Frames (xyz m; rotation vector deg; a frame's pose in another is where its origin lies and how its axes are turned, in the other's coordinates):
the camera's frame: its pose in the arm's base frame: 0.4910 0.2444 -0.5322 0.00 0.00 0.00
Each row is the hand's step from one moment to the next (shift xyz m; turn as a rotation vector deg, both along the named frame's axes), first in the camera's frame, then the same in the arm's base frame.
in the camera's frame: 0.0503 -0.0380 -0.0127 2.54 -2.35 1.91
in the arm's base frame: 0.0503 -0.0380 -0.0127 2.54 -2.35 1.91
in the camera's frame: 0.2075 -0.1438 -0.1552 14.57 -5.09 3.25
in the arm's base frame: 0.2075 -0.1438 -0.1552 14.57 -5.09 3.25
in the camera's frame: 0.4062 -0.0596 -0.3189 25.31 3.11 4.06
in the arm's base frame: 0.4062 -0.0596 -0.3189 25.31 3.11 4.06
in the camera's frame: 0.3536 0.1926 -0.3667 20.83 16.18 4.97
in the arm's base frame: 0.3536 0.1926 -0.3667 20.83 16.18 4.97
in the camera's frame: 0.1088 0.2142 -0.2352 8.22 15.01 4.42
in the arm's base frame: 0.1088 0.2142 -0.2352 8.22 15.01 4.42
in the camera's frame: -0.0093 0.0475 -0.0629 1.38 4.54 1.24
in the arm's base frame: -0.0093 0.0475 -0.0629 1.38 4.54 1.24
